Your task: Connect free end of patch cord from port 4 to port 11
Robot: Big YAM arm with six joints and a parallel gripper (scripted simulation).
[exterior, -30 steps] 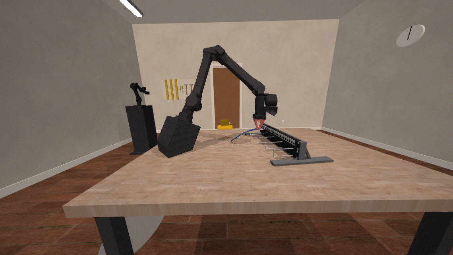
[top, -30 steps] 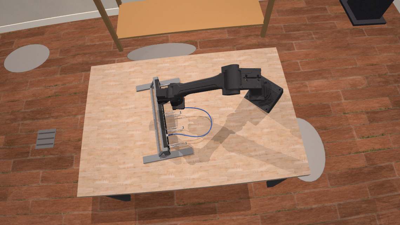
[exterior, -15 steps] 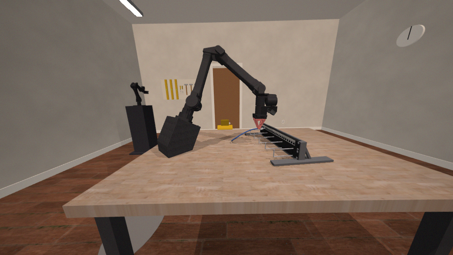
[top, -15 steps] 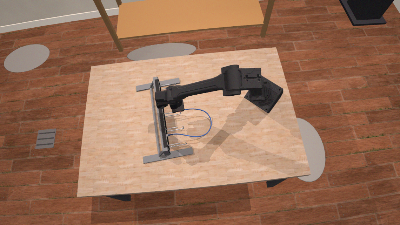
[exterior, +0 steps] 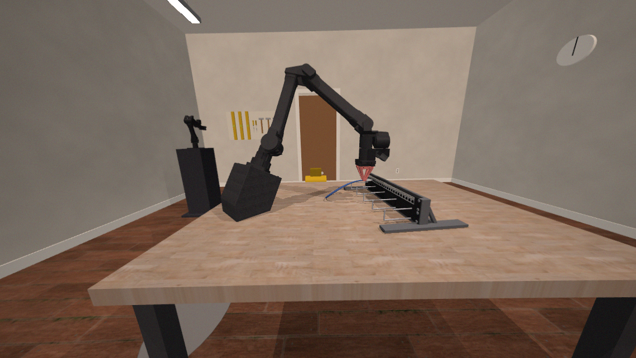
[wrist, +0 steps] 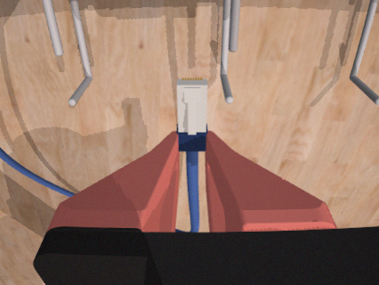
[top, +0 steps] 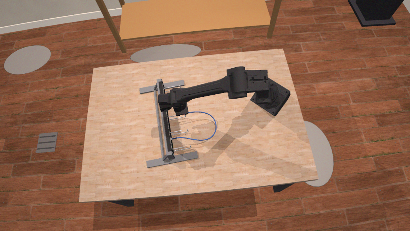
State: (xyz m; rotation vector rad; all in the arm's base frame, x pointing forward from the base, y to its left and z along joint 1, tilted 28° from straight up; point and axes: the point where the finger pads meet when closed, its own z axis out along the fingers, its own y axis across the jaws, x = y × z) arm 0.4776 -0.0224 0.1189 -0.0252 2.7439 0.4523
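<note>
Now: hand 20 mm short of the white plug.
</note>
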